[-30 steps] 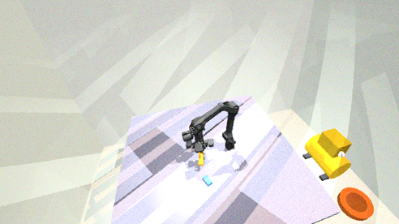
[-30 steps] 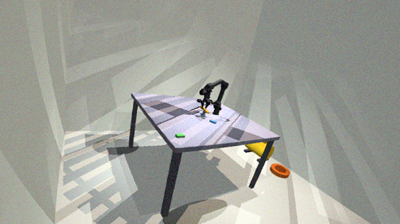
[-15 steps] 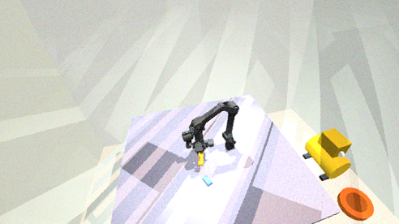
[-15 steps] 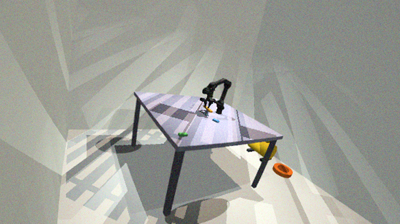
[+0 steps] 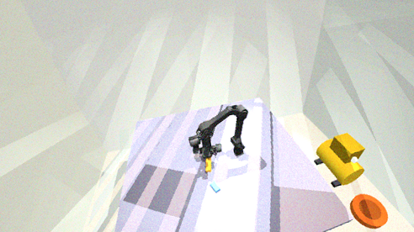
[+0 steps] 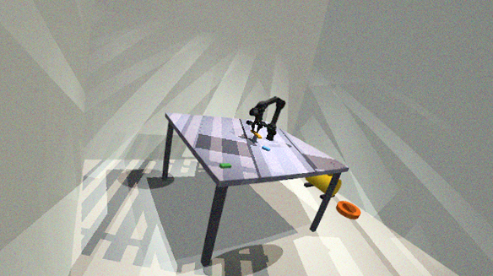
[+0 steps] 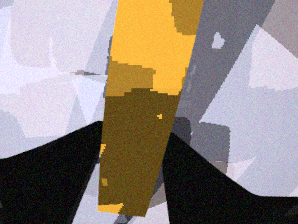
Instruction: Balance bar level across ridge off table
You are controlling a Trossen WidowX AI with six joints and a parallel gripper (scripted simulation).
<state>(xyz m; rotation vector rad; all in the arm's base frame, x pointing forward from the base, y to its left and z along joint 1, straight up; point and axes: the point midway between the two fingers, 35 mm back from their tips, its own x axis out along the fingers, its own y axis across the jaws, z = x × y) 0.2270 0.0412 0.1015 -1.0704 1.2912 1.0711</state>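
Right now my gripper tip is 1 cm short of the yellow bar and 3 cm to the right of it. Also, from my gripper tip: green block (51 cm ahead, 46 cm to the left, 6 cm below); blue block (20 cm to the left, 6 cm below).
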